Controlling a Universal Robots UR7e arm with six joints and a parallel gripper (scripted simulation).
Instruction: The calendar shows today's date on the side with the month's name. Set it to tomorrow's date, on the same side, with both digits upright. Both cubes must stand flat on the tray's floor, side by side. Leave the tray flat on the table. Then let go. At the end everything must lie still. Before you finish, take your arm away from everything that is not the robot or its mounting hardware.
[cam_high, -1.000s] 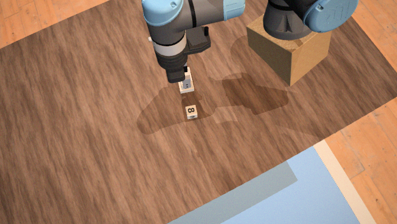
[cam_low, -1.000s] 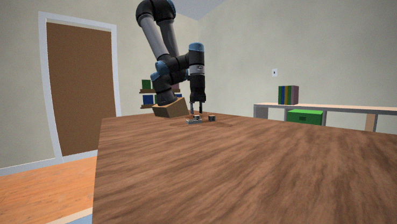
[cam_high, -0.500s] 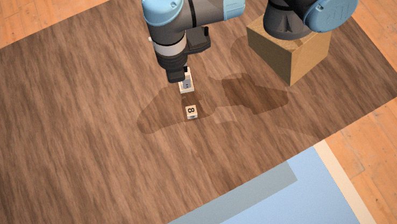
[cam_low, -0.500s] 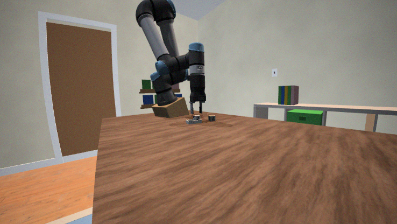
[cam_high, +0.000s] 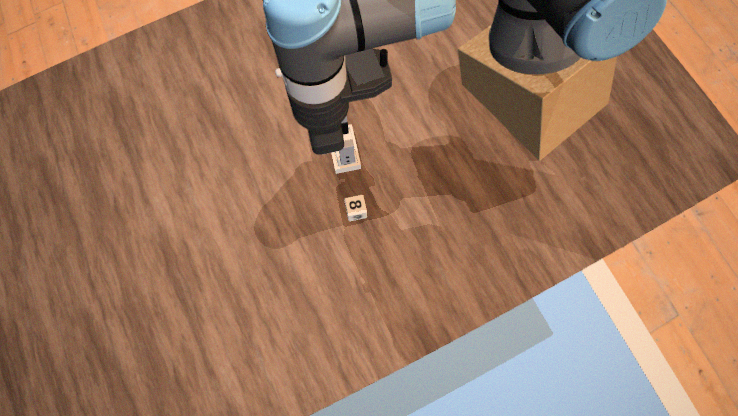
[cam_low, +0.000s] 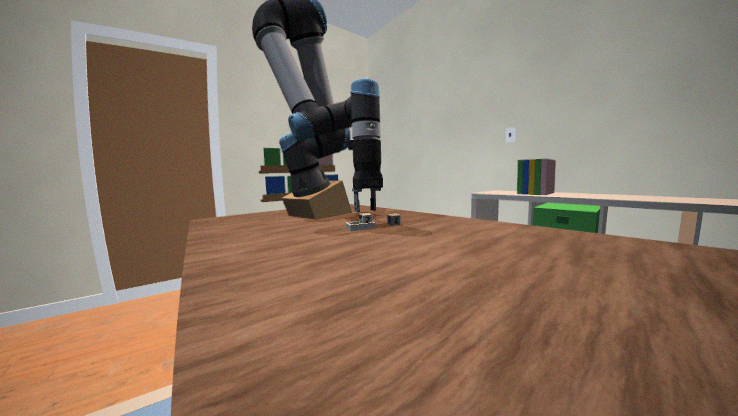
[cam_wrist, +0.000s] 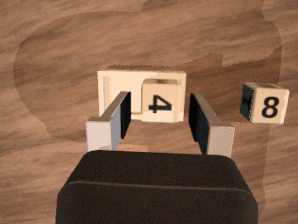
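The digit cube lies 40 mm below my hand. Round my hand: calendar tray 20 mm to the right, 60 mm below.
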